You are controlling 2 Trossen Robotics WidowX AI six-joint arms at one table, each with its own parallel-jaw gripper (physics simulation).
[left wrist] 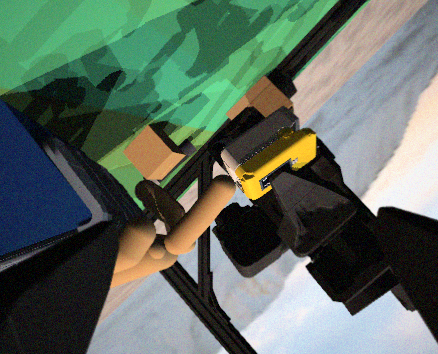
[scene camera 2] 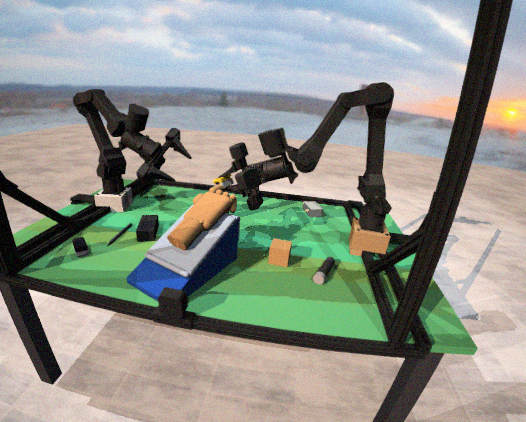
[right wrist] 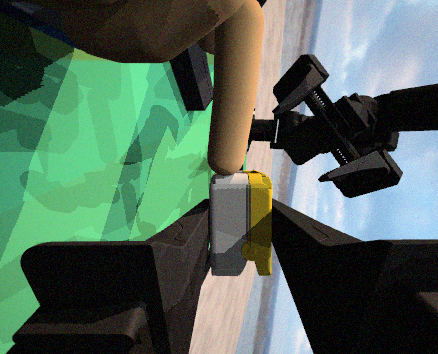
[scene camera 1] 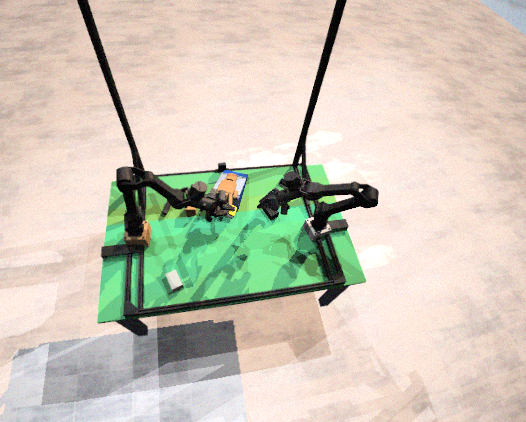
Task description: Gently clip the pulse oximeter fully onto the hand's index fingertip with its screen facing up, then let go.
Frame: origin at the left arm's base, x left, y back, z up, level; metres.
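Where they show: left gripper, fingertip midpoint: (left wrist: 247, 227) (scene camera 2: 183, 169) (right wrist: 298, 143) (scene camera 1: 258, 204); right gripper, fingertip midpoint: (left wrist: 259, 156) (scene camera 2: 221, 182) (right wrist: 238, 205) (scene camera 1: 232, 210); left arm's base at its link origin: (scene camera 2: 113, 191) (right wrist: 250, 129) (scene camera 1: 318, 224); right arm's base at its link origin: (scene camera 2: 371, 226) (scene camera 1: 135, 229).
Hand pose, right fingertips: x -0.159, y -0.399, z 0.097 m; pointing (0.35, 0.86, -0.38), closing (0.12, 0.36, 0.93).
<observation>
Things, the pixels of their top centre, and the offset from my right fingertips. "spot": a spot on its surface instead.
- pulse oximeter at its top centre: (right wrist: 282, 229) (left wrist: 295, 180) (scene camera 2: 223, 173) (scene camera 1: 231, 208) dx +0.004, dy -0.007, dz +0.027 m
- blue wedge at a spot on its surface: (scene camera 2: 229, 247) spot: dx -0.190, dy -0.033, dz -0.105 m
- orange cube at its top centre: (left wrist: 166, 166) (scene camera 2: 281, 244) (scene camera 1: 190, 205) dx -0.165, dy -0.165, dz -0.106 m
- dark cylinder at its top centre: (left wrist: 175, 169) (scene camera 2: 325, 265) dx -0.225, dy -0.272, dz -0.129 m
- white box at its top centre: (scene camera 2: 313, 205) (scene camera 1: 173, 279) dx +0.175, dy -0.337, dz -0.126 m
- black box at its top centre: (right wrist: 202, 69) (scene camera 2: 147, 222) (scene camera 1: 269, 206) dx -0.033, dy +0.216, dz -0.121 m
- pen at its top centre: (scene camera 2: 119, 232) dx -0.060, dy +0.297, dz -0.147 m
The pulse oximeter (scene camera 1: 232, 211) (scene camera 2: 220, 180) (left wrist: 301, 146) (right wrist: 260, 210) has a yellow half, bearing the screen, above a grey half. My right gripper (scene camera 2: 228, 184) (right wrist: 238, 205) is shut on its sides. The hand (scene camera 1: 228, 185) (scene camera 2: 207, 210) lies on the wedge with its index finger (left wrist: 200, 215) (right wrist: 237, 90) extended. In the right wrist view the fingertip meets the oximeter's near end, in line with the grey half rather than the seam; whether they touch is unclear. My left gripper (scene camera 2: 181, 168) (right wrist: 298, 143) is open and empty, beyond the fingertip.
The blue wedge (scene camera 2: 229, 247) has a grey top. An orange cube (scene camera 2: 280, 252) (left wrist: 152, 152) and a dark cylinder (scene camera 2: 324, 271) lie to its right in scene camera 2, a white box (scene camera 1: 173, 281) (scene camera 2: 313, 209) farther back. A black box (scene camera 2: 147, 227) and a pen (scene camera 2: 120, 234) lie left.
</observation>
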